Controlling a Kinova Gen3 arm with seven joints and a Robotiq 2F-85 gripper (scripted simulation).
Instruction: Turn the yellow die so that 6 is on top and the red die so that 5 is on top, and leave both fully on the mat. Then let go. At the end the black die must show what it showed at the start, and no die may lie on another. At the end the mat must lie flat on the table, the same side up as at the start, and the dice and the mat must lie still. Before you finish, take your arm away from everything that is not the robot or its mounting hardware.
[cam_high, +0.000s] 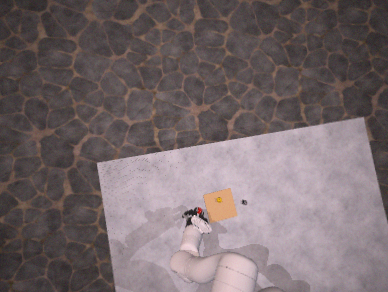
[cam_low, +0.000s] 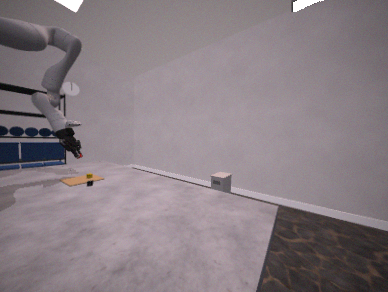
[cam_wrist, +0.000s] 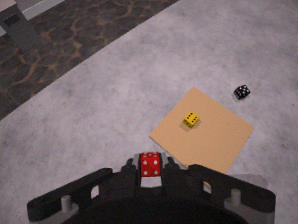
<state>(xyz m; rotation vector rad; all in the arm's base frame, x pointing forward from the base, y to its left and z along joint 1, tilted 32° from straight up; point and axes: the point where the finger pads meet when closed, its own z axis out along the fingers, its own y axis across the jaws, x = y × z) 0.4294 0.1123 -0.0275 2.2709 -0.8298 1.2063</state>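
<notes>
My gripper is now 20 mm past the tan mat, 120 mm to the left of it and 120 mm above it. Round my hand: yellow die: 10 mm ahead, 120 mm to the right, 100 mm below; red die: 10 mm below; black die: 30 mm behind, 240 mm to the right, 110 mm below.
</notes>
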